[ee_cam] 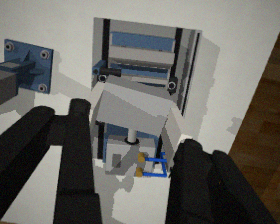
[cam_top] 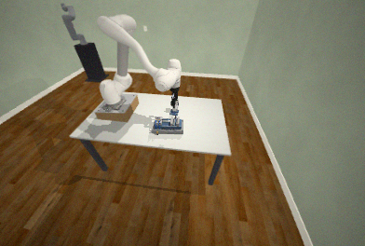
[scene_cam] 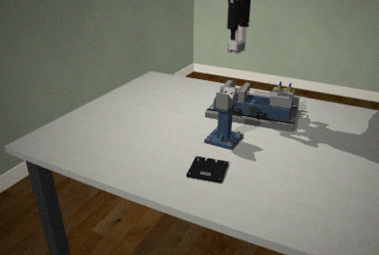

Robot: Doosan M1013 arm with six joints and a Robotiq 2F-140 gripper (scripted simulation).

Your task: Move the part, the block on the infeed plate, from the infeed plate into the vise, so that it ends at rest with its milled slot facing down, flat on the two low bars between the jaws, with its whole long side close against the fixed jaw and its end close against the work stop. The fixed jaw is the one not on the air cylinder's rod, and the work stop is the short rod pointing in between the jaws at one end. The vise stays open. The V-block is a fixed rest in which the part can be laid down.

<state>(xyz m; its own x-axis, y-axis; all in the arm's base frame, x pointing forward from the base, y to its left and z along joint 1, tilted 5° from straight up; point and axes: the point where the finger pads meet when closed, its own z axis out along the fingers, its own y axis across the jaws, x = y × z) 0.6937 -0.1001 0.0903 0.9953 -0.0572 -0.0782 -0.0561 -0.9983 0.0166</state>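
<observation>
The fixed jaw lies 19 cm below my hand and 3 cm ahead of it. From my hand the other things lie so: cylinder rod (19 cm below, 9 cm behind, 2 cm to the right); part (3 cm below); work stop (17 cm below, 4 cm to the left, 1 cm behind).
</observation>
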